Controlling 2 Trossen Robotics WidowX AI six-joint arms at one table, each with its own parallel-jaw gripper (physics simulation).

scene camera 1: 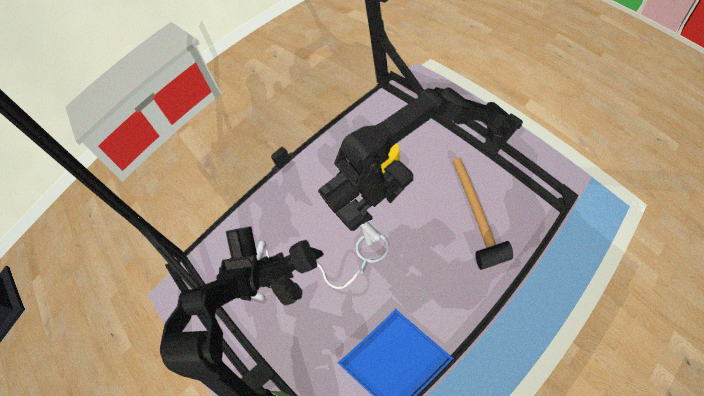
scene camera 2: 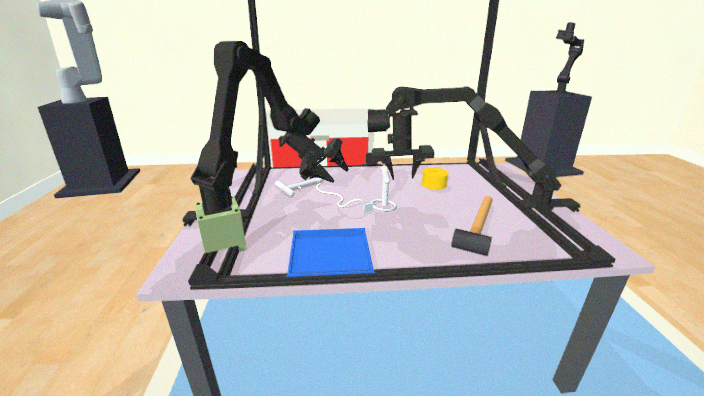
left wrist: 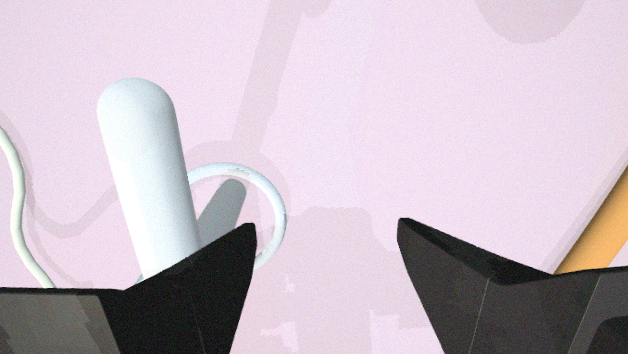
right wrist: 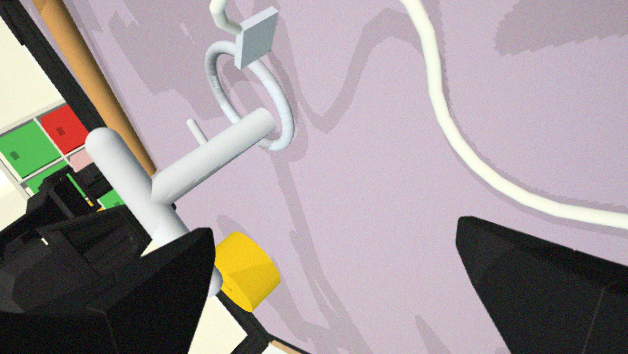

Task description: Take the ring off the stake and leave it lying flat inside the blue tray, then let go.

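Where they show: left gripper, fingertip midpoint: (scene camera 1: 380, 210) (scene camera 2: 402, 178) (left wrist: 327, 230); right gripper, fingertip midpoint: (scene camera 2: 340, 176) (right wrist: 336, 236); left arm's base at its link origin: (scene camera 1: 496, 135) (scene camera 2: 540, 202); right arm's base at its link origin: (scene camera 2: 216, 207).
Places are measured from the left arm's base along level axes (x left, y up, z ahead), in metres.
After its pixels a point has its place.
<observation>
The white stake (scene camera 1: 370, 234) @[z 0.443, x -0.254, y 0.087 m] (scene camera 2: 385, 192) @[z 0.433, x -0.258, y 0.033 m] (left wrist: 155, 185) @[z 0.395, x -0.311, y 0.090 m] (right wrist: 215, 157) @[z 0.430, x -0.280, y 0.034 m] stands upright with a crossbar on top. The pale ring (scene camera 1: 387, 248) @[z 0.431, x -0.222, y -0.008 m] (scene camera 2: 394, 206) @[z 0.414, x -0.233, y -0.010 m] (left wrist: 282, 215) @[z 0.401, x -0.243, y -0.011 m] (right wrist: 285, 110) @[z 0.462, x -0.294, y -0.007 m] lies around its foot; a small plate joins it to a white cord (scene camera 2: 342, 204) @[z 0.564, x -0.294, y 0.005 m] (right wrist: 435, 95) @[z 0.536, x -0.359, y -0.010 m]. The blue tray (scene camera 1: 397, 355) @[z 0.688, x -0.111, y -0.014 m] (scene camera 2: 331, 252) @[z 0.700, x -0.114, y -0.013 m] is empty. My left gripper (scene camera 2: 402, 177) @[z 0.368, x -0.257, y 0.066 m] (left wrist: 327, 230) @[z 0.368, x -0.257, y 0.066 m] is open and empty, pointing down beside the stake's top; one finger hides part of the crossbar in the left wrist view. My right gripper (scene camera 2: 338, 175) @[z 0.531, x -0.368, y 0.069 m] (right wrist: 336, 236) @[z 0.531, x -0.368, y 0.069 m] is open and empty, tilted above the cord.
Another white T-shaped piece (scene camera 2: 284, 188) @[z 0.668, x -0.527, y -0.003 m] lies behind my right gripper, at the cord's other end. A yellow cylinder (scene camera 1: 394, 154) @[z 0.178, x -0.278, y 0.030 m] (scene camera 2: 434, 179) @[z 0.200, x -0.284, y 0.019 m] (right wrist: 247, 270) @[z 0.211, x -0.324, y 0.011 m] stands behind the stake. A mallet (scene camera 1: 494, 255) @[z 0.396, x 0.049, y 0.030 m] (scene camera 2: 472, 242) @[z 0.401, x 0.067, y 0.018 m] lies at the right. A black frame borders the table.
</observation>
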